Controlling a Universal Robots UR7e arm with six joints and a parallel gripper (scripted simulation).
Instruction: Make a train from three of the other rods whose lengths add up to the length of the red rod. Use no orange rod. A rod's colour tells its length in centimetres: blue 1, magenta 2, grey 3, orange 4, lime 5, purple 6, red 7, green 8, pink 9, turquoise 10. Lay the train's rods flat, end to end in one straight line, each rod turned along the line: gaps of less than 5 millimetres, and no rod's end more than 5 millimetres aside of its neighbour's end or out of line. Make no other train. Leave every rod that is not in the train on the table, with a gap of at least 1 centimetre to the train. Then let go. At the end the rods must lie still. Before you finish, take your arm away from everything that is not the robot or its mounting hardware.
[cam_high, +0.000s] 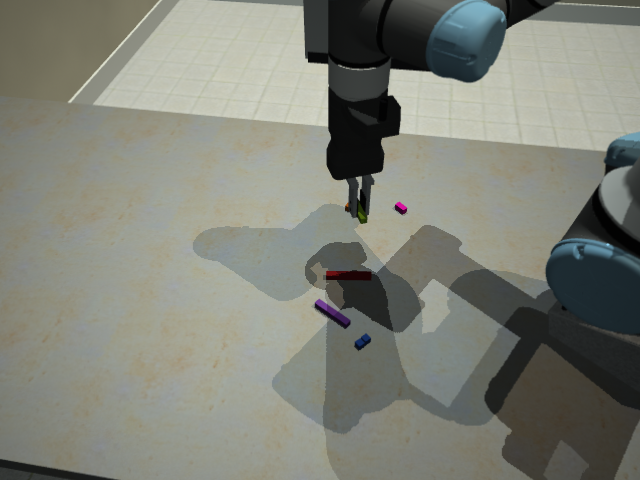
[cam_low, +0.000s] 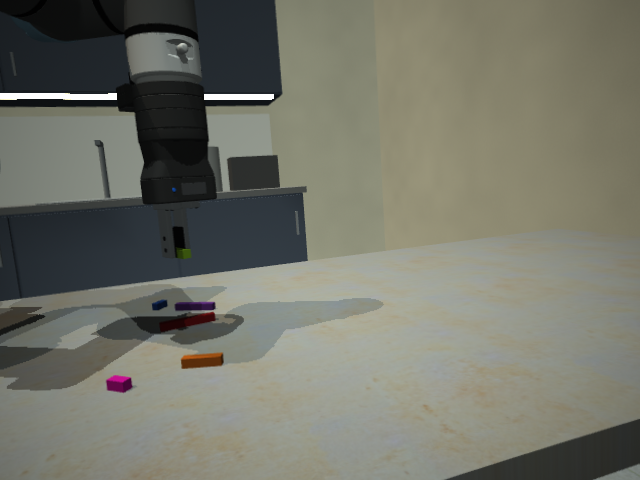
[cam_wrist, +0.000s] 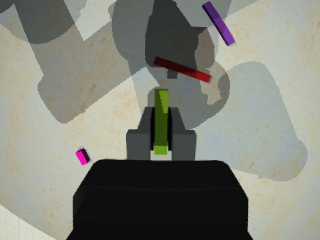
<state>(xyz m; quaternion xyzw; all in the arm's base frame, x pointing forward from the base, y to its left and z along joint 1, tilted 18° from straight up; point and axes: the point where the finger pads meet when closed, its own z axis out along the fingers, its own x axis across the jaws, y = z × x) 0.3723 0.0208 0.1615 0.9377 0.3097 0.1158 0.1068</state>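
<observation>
My hand is 120 mm to the right of the purple rod and 110 mm above it. From my hand the other things lie so: red rod (50 mm to the left, 110 mm below); orange rod (30 mm ahead, 100 mm to the right, 110 mm below); lime rod (10 mm below).
</observation>
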